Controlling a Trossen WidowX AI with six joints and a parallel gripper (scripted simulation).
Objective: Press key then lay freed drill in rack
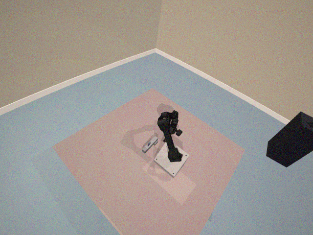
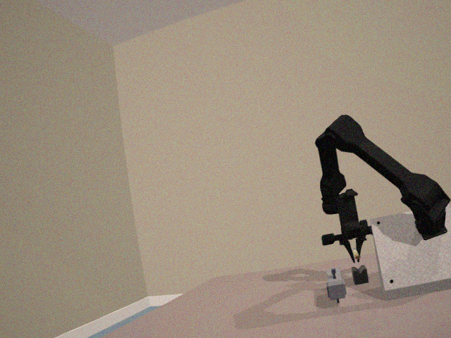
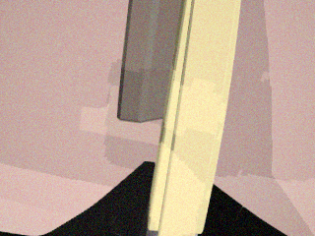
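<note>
Right now the drill is 40 mm to the left of my gripper tip and 30 mm above it. The rest, counted from my gripper tip: rack: 50 mm to the left, 30 mm below; then blue key: 90 mm ahead, 240 mm to the left; then grey holder block: 90 mm ahead, 210 mm to the left, 10 mm below.
</note>
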